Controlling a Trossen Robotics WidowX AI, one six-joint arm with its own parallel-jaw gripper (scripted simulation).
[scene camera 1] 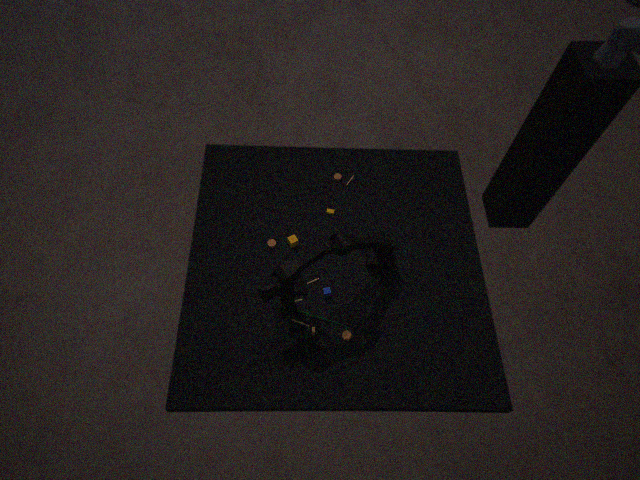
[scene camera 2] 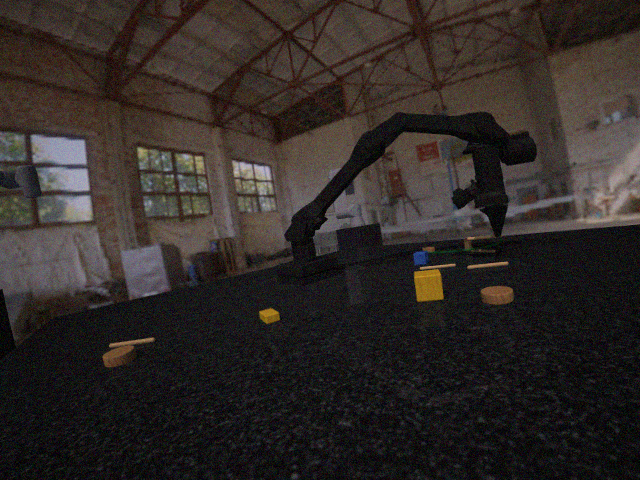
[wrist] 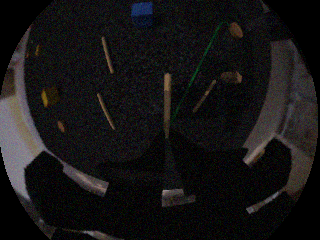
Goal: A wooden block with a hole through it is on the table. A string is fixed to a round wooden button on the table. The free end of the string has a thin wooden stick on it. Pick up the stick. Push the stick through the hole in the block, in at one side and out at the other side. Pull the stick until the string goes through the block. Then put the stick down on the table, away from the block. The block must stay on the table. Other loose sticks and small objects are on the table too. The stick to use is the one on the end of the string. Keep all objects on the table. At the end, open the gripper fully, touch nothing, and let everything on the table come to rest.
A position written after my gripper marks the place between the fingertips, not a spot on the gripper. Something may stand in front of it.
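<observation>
There is a yellow cube point(scene camera 2: 428, 284) in the scene. I can see my gripper point(scene camera 2: 498, 236) along with the cube, and the wrist view gives me the gripper point(wrist: 166, 131) as well.
</observation>
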